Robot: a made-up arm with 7 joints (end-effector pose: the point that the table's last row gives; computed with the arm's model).
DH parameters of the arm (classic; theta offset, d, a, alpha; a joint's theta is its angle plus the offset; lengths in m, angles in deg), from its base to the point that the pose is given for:
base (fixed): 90 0.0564 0 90
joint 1: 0 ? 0.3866 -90
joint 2: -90 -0.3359 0.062 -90
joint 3: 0 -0.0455 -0.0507 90
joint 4: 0 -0.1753 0.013 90
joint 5: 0 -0.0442 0.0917 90
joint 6: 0 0.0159 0.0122 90
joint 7: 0 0.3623 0.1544 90
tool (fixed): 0 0.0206 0 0
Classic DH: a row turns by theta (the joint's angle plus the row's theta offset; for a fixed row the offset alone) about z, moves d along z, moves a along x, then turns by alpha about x.
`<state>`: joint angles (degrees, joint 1 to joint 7).
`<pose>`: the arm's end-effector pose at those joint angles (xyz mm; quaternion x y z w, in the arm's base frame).
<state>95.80 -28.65 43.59 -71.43 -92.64 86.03 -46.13</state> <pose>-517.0 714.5 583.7 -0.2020 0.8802 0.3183 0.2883</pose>
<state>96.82 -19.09 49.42 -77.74 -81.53 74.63 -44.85</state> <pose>-524.2 719.2 450.7 -0.2220 0.8875 0.1987 0.3517</pose>
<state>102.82 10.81 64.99 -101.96 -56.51 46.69 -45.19</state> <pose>-321.7 621.5 105.7 -0.2052 0.7543 -0.0923 0.6167</pose>
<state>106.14 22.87 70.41 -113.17 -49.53 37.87 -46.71</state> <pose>-169.9 550.0 40.1 -0.1794 0.6511 -0.1872 0.7134</pose>
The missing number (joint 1, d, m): -0.0781
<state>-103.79 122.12 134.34 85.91 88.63 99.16 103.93</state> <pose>-349.7 -619.3 -348.9 0.1714 -0.1760 0.9594 0.1385</pose>
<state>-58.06 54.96 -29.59 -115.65 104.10 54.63 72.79</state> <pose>74.3 114.4 -209.7 0.1385 -0.6165 -0.2065 0.7471</pose>
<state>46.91 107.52 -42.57 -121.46 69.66 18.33 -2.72</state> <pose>214.7 449.9 395.4 0.5479 -0.1868 -0.5375 0.6132</pose>
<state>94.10 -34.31 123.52 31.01 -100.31 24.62 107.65</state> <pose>7.9 -251.5 585.4 0.7740 -0.0038 -0.5078 0.3781</pose>
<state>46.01 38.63 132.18 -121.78 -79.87 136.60 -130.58</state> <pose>-147.6 -47.9 358.8 0.7723 -0.3239 -0.4267 0.3414</pose>
